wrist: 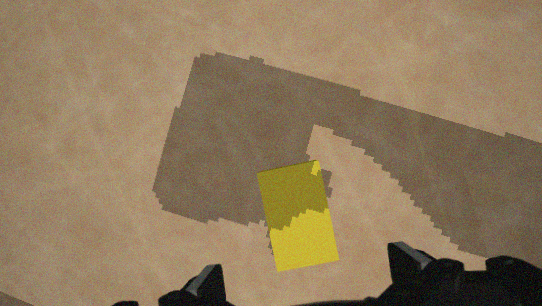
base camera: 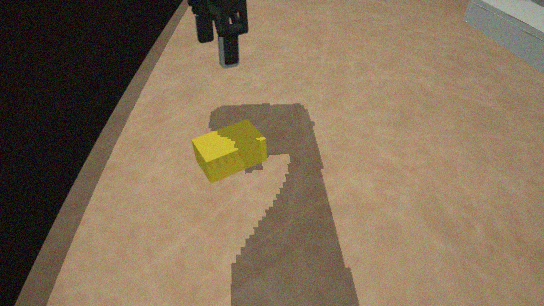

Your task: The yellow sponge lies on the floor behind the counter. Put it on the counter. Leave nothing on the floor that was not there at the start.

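Places are measured from the arm's base along level axes (x left, y up, z ahead), in metres.
Pixels of known places: gripper, fingertip midpoint: (wrist: 305,273) (base camera: 216,52).
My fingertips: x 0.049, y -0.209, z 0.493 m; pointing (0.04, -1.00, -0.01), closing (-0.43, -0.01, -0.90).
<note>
Behind a point stands the place of what it marks.
The yellow sponge (base camera: 229,150) {x 0.045, y -0.351, z 0.466 m} (wrist: 299,215) {x 0.047, y -0.351, z 0.492 m} lies flat on the tan floor, partly in shadow. In the wrist view its long side runs nearly up and down, tilted slightly. My gripper (base camera: 217,51) {x 0.049, y -0.209, z 0.492 m} (wrist: 305,273) {x 0.049, y -0.209, z 0.492 m} is open and empty. It points down and hangs above the floor, beyond the sponge in the base camera view. In the wrist view the near end of the sponge shows between the two fingertips, with space on both sides. The dark side of the counter (base camera: 65,70) {x 0.253, y -0.212, z 0.478 m} fills the left of the base camera view; its top cannot be made out.
A shaded strip of floor runs along the foot of the counter. A pale grey, low structure (base camera: 510,35) {x -0.806, y -0.352, z 0.987 m} stands at the upper right of the base camera view. The arm's shadow (base camera: 305,200) {x -0.063, y -0.396, z 0.402 m} (wrist: 220,135) {x -0.004, y -0.396, z 0.602 m} falls across the floor and part of the sponge.
</note>
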